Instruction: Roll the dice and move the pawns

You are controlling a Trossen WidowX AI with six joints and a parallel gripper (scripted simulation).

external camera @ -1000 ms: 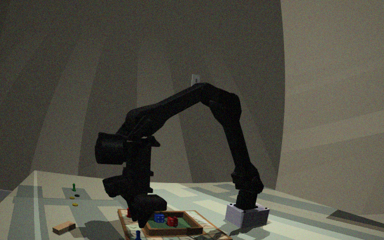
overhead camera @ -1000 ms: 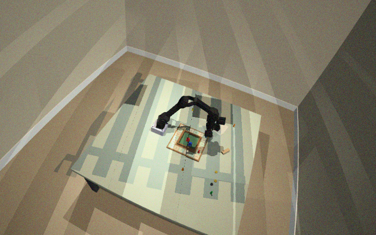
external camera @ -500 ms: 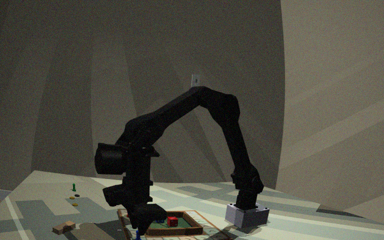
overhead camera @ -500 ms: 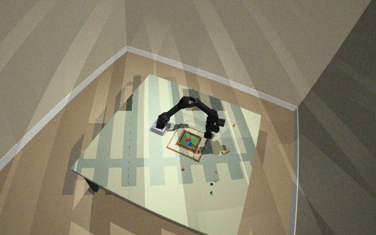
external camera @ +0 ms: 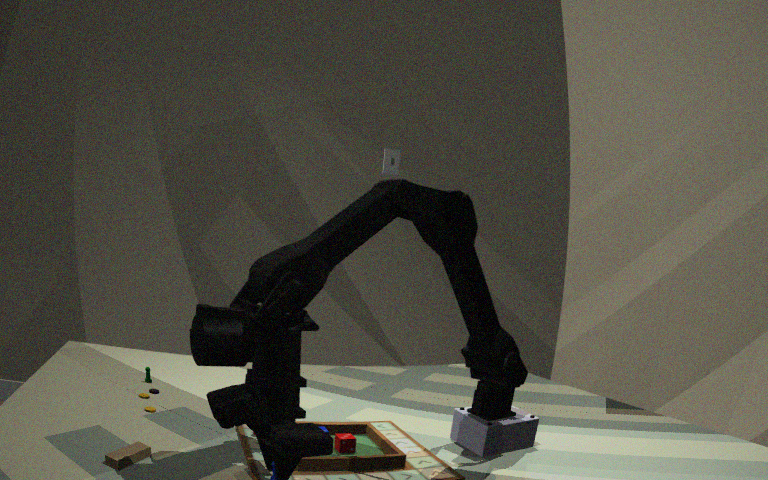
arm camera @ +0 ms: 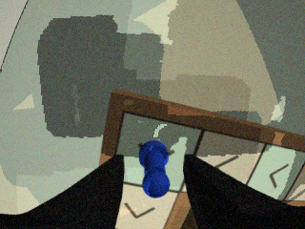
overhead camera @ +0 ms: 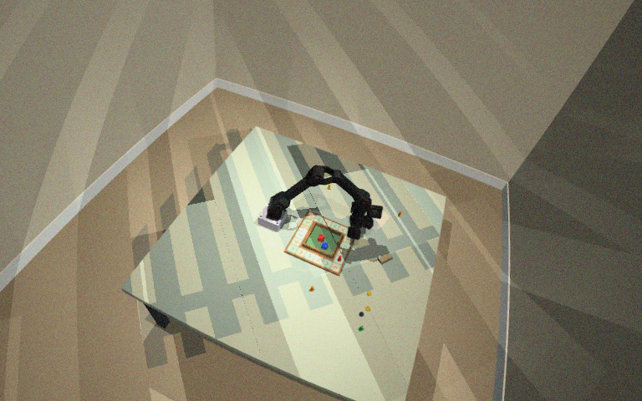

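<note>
Right now my gripper tip is 130 mm past the green tray, 100 mm to the left of it and 10 mm above it. The rest, counted from my gripper tip: pale card (110 mm ahead, 150 mm to the left, 20 mm below); then blue pawn (10 mm above); then red pawn (20 mm behind, 180 mm to the right, 10 mm above).
</note>
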